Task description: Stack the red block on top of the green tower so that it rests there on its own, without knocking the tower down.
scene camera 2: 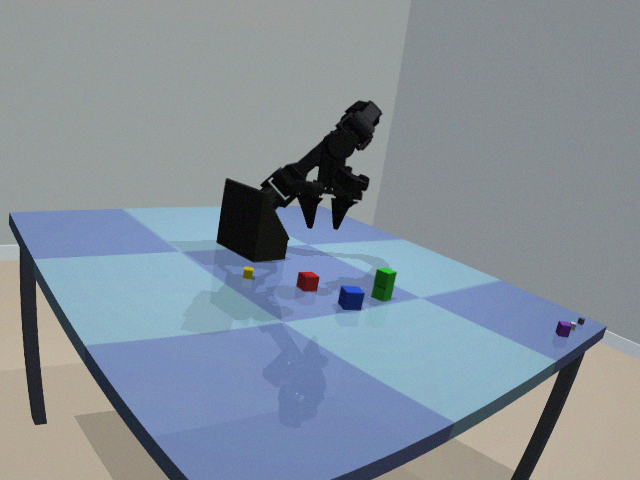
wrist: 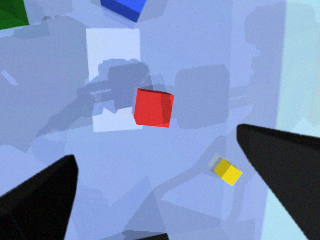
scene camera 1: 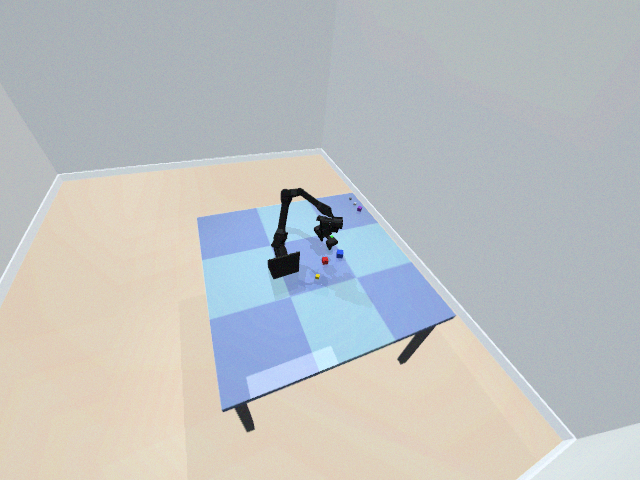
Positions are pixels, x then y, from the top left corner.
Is my gripper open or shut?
Open.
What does my gripper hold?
Nothing.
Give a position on a red block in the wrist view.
152,108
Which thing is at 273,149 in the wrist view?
My gripper.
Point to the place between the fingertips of my gripper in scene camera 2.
At 323,228
